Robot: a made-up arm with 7 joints. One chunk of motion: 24 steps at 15 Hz.
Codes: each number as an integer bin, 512 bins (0 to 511) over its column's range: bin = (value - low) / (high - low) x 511, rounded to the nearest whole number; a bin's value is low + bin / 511 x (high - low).
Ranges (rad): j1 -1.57..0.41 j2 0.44..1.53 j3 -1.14..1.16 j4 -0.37..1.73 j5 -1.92..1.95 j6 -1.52..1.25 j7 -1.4..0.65
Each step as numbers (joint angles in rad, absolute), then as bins.
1 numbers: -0.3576 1.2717 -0.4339 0.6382 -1.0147 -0.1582 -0.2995
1 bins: 313 390 157 245 120 251 274
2 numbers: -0.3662 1.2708 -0.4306 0.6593 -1.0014 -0.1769 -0.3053
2 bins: 311 389 158 250 121 248 273
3 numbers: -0.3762 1.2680 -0.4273 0.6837 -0.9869 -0.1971 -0.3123
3 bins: 308 388 158 256 123 244 271
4 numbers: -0.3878 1.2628 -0.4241 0.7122 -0.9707 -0.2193 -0.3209
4 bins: 305 386 159 263 125 240 269
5 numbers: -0.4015 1.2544 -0.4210 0.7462 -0.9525 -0.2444 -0.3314
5 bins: 302 382 160 272 128 235 266
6 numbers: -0.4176 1.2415 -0.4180 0.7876 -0.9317 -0.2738 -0.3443
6 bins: 297 376 160 282 130 230 263
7 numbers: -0.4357 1.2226 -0.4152 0.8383 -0.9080 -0.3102 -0.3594
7 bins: 293 367 161 294 134 223 259
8 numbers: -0.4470 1.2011 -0.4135 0.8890 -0.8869 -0.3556 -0.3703
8 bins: 290 357 161 306 136 215 257
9 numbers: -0.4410 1.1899 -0.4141 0.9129 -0.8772 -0.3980 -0.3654
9 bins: 291 352 161 312 138 207 258
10 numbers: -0.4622 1.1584 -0.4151 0.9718 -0.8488 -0.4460 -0.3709
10 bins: 286 337 161 327 141 198 257
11 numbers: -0.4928 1.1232 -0.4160 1.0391 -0.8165 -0.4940 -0.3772
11 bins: 278 320 161 343 146 189 255
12 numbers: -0.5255 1.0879 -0.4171 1.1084 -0.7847 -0.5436 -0.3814
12 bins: 270 304 161 360 150 180 254
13 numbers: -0.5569 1.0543 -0.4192 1.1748 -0.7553 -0.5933 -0.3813
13 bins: 261 288 160 376 154 171 254
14 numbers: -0.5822 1.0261 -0.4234 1.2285 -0.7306 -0.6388 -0.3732
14 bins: 255 275 159 389 157 163 256
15 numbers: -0.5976 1.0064 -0.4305 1.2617 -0.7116 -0.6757 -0.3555
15 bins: 251 266 158 397 160 156 260
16 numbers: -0.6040 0.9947 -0.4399 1.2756 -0.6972 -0.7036 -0.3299
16 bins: 249 260 156 400 161 151 267
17 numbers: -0.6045 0.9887 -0.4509 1.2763 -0.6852 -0.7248 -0.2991
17 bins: 249 257 153 401 163 147 274
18 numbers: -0.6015 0.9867 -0.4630 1.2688 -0.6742 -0.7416 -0.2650
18 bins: 250 256 150 399 164 144 283
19 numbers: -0.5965 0.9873 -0.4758 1.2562 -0.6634 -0.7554 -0.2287
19 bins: 251 257 148 396 166 141 292
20 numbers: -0.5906 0.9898 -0.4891 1.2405 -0.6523 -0.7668 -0.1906
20 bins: 253 258 145 392 167 139 301
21 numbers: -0.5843 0.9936 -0.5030 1.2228 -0.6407 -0.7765 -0.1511
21 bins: 254 260 142 388 169 137 311
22 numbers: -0.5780 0.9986 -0.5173 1.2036 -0.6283 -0.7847 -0.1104
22 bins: 256 262 138 383 171 136 321
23 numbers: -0.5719 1.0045 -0.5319 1.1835 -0.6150 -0.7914 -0.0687
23 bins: 258 265 135 378 172 134 332
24 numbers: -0.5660 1.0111 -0.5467 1.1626 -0.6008 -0.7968 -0.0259
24 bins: 259 268 132 373 174 133 343
